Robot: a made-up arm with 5 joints. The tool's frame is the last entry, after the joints. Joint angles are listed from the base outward. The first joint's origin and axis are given. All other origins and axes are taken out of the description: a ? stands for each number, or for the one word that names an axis. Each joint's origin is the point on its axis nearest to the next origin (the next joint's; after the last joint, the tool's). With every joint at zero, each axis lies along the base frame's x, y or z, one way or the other. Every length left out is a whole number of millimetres.
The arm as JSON. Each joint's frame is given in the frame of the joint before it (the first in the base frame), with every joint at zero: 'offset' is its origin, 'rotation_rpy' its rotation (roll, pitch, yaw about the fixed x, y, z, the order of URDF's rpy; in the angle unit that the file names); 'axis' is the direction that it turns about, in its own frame. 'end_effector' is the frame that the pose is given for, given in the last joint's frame.
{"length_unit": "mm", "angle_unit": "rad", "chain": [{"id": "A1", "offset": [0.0, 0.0, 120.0], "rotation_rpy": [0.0, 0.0, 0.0], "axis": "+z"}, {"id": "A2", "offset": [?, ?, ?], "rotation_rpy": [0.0, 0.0, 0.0], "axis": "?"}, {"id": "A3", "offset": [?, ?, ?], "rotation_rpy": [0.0, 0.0, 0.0], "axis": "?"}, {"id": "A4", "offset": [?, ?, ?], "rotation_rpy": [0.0, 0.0, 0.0], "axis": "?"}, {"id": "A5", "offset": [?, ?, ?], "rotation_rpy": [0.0, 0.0, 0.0], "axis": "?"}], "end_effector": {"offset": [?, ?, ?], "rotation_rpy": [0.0, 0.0, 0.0]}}
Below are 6 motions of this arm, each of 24 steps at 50 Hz.
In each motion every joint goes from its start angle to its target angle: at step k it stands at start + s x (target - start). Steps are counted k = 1, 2, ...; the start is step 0. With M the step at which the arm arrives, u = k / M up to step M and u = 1 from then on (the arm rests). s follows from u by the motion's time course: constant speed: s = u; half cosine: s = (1 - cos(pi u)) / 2; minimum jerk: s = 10 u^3 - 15 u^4 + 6 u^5.
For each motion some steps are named. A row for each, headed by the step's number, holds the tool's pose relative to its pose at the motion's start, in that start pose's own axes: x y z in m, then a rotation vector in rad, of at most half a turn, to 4 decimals.
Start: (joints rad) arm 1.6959 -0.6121 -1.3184 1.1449 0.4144
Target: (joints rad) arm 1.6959 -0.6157 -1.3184 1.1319 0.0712
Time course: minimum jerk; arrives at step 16
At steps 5, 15, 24:
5: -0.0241 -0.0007 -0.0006 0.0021 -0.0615 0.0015
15: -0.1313 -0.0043 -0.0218 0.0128 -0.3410 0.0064
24: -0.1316 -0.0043 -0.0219 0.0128 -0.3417 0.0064

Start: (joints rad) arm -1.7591 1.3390 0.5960 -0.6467 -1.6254
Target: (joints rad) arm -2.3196 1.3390 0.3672 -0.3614 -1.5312
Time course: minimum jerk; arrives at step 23
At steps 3, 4, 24:
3: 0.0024 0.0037 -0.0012 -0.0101 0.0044 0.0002
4: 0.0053 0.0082 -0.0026 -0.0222 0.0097 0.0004
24: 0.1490 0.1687 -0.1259 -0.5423 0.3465 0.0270

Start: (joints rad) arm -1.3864 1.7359 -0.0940 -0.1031 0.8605
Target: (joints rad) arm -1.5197 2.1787 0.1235 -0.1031 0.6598
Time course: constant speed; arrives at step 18
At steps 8, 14, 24:
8: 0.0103 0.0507 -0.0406 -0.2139 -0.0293 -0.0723
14: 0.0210 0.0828 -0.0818 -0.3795 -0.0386 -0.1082
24: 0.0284 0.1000 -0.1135 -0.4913 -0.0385 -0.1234

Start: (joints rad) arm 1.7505 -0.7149 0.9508 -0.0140 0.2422
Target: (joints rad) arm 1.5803 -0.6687 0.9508 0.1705 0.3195
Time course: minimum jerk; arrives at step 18
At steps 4, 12, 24:
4: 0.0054 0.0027 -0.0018 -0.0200 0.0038 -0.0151
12: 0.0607 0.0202 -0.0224 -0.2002 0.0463 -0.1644
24: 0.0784 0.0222 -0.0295 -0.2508 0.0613 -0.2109

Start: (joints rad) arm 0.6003 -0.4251 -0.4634 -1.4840 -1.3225
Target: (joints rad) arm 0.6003 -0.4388 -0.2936 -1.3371 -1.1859
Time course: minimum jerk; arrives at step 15
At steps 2, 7, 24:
2: 0.0018 0.0000 0.0002 -0.0005 0.0059 0.0025
7: 0.0416 0.0012 0.0024 -0.0100 0.1339 0.0583
24: 0.0937 0.0060 -0.0031 -0.0207 0.3049 0.1344

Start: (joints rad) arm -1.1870 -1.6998 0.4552 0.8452 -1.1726
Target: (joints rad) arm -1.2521 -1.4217 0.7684 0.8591 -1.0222
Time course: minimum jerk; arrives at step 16
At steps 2, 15, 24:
2: -0.0011 -0.0006 -0.0003 0.0021 -0.0008 0.0060
15: -0.0495 -0.0411 -0.0208 0.1254 -0.0151 0.3777
24: -0.0496 -0.0412 -0.0209 0.1256 -0.0151 0.3785

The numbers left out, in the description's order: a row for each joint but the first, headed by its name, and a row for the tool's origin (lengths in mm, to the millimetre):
A2: xyz -100.0 100.0 0.0, axis -x
A3: xyz 0.0 140.0 -70.0, axis +z
A4: xyz 70.0 10.0 0.0, axis -x
A5: xyz 0.0 60.0 -90.0, axis +y
tool: xyz 0.0 0.0 390.0

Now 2 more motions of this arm.
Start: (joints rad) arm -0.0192 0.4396 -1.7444 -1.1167 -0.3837
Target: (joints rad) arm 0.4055 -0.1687 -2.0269 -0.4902 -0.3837
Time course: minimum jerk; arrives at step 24
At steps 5, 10, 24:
5: 0.0112 0.0139 0.0021 -0.0463 0.0246 -0.0169
10: 0.0687 0.0735 -0.0012 -0.2600 0.1508 -0.0682
24: 0.2053 0.1866 -0.0984 -0.8028 0.5274 -0.0219

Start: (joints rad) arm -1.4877 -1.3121 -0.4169 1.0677 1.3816
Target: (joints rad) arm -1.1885 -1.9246 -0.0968 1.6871 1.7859
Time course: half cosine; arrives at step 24
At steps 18, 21, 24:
18: 0.0114 0.0820 -0.0818 -0.4429 0.1762 -0.0820
21: 0.0118 0.0820 -0.0884 -0.4793 0.1914 -0.0941
24: 0.0120 0.0815 -0.0904 -0.4910 0.1967 -0.0983

